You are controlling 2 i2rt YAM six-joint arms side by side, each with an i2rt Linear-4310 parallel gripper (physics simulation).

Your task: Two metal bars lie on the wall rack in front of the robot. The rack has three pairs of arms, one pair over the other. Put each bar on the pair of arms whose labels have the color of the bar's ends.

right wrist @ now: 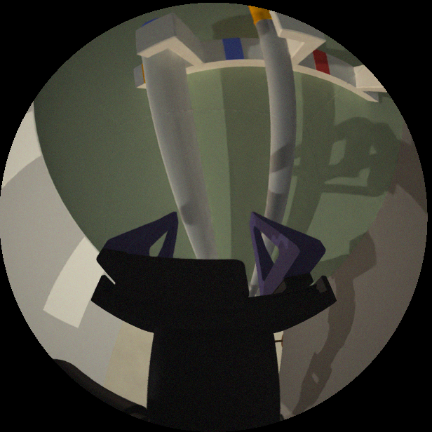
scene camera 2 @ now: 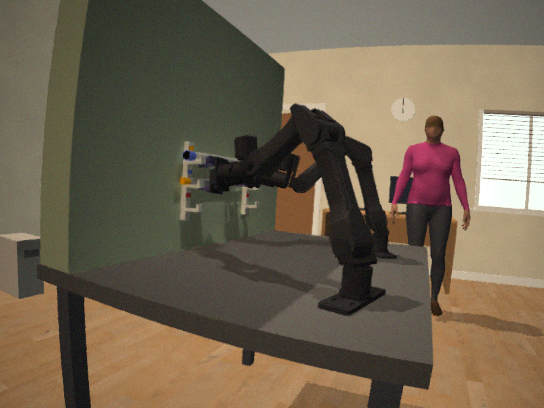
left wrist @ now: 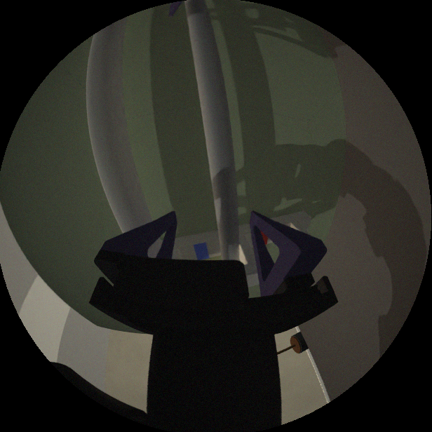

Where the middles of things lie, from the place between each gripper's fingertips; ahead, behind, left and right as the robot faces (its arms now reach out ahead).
Right now the blue-ended bar (right wrist: 165, 77) is 20 mm behind my left hand, 160 mm to the right of it and 70 mm above it.
Now: the blue-ended bar 10 mm ahead of my right hand, 60 mm to the left of it and 20 mm above it.
